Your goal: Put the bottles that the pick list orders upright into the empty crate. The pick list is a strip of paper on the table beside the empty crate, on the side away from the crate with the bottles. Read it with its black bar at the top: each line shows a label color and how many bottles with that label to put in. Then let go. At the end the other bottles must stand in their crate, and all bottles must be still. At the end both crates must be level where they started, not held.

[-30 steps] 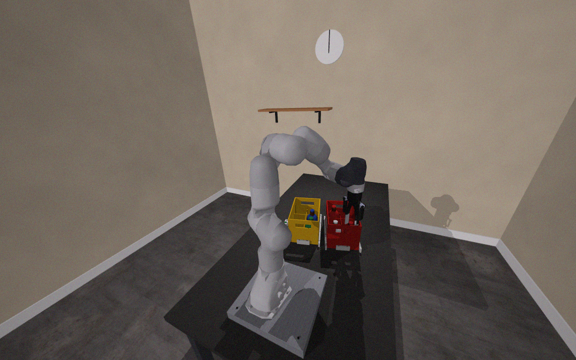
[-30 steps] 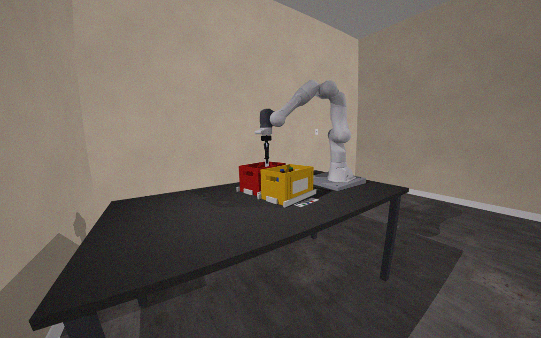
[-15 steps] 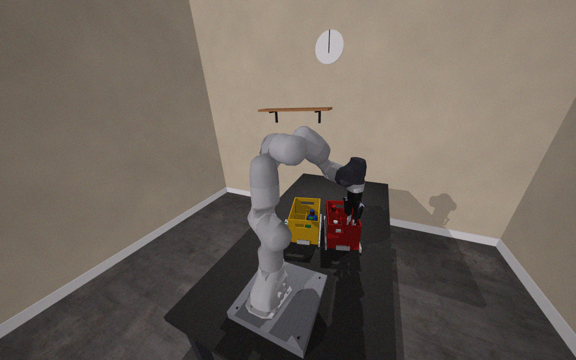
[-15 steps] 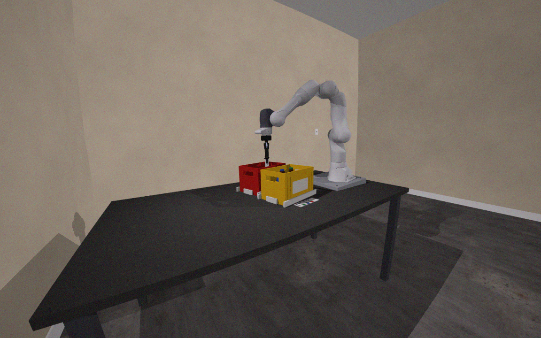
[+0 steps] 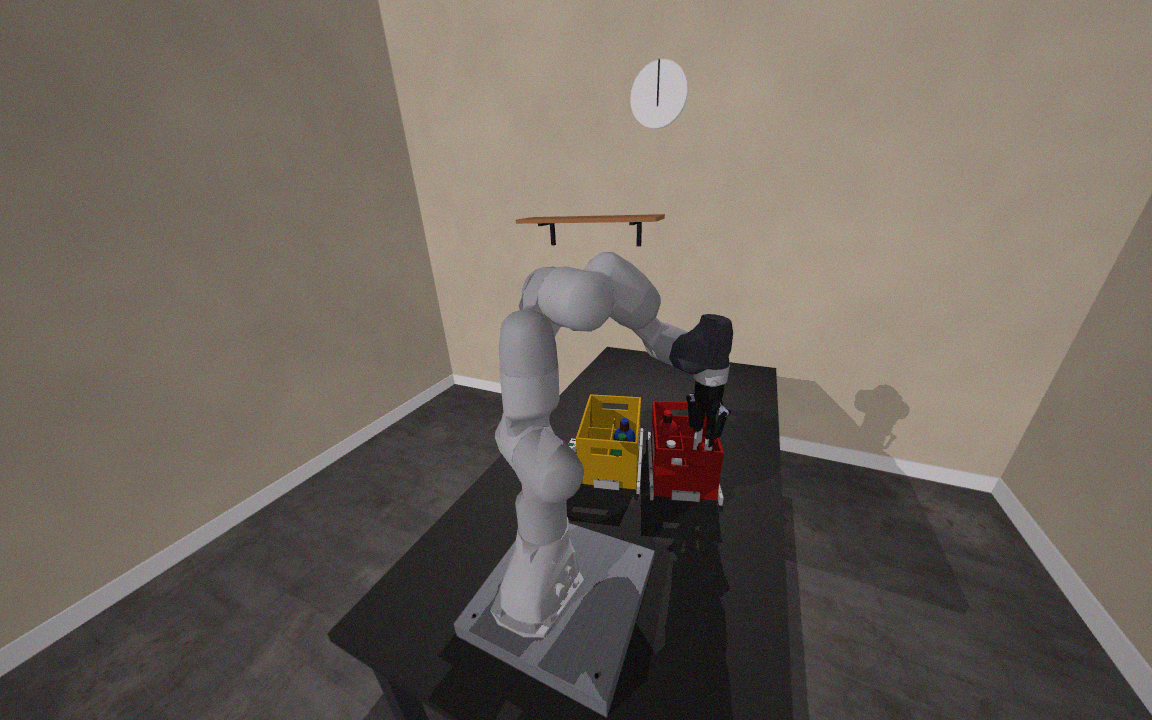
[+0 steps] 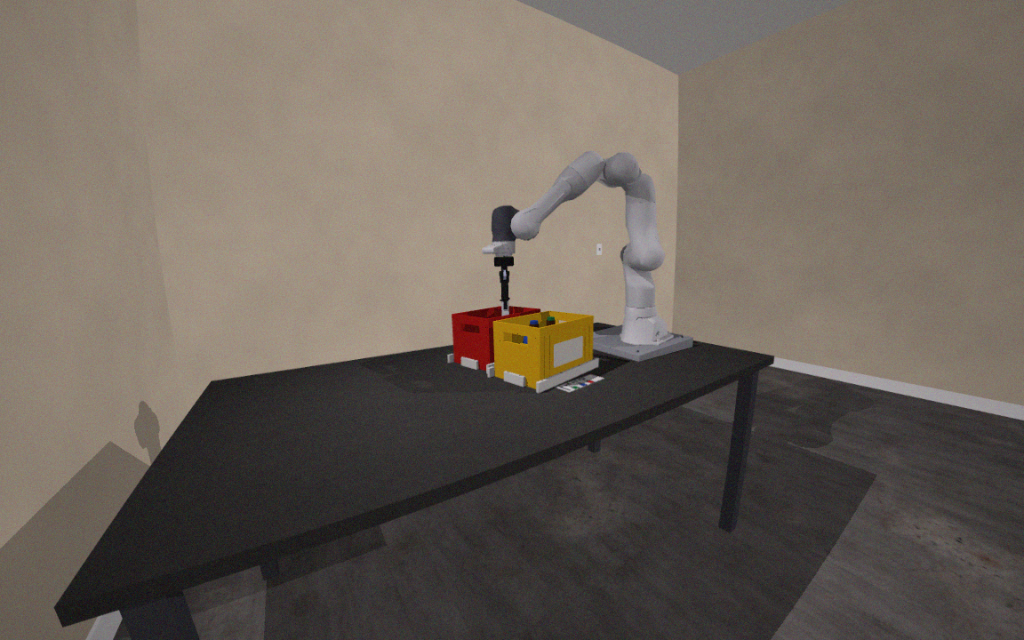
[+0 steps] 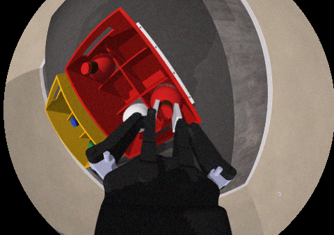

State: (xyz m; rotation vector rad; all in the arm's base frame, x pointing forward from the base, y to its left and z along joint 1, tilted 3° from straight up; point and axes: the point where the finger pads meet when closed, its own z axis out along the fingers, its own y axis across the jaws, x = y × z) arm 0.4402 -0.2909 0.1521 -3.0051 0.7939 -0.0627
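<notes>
Right now my hand is 2 cm past the white-capped bottle, 9 cm to the right of it and 8 cm above it. The rest, counted from my hand: green-labelled bottle: 4 cm behind, 23 cm to the left, 8 cm below; then red crate: 7 cm ahead, 7 cm to the left, 9 cm below; then blue-labelled bottle: 5 cm ahead, 25 cm to the left, 8 cm below.
</notes>
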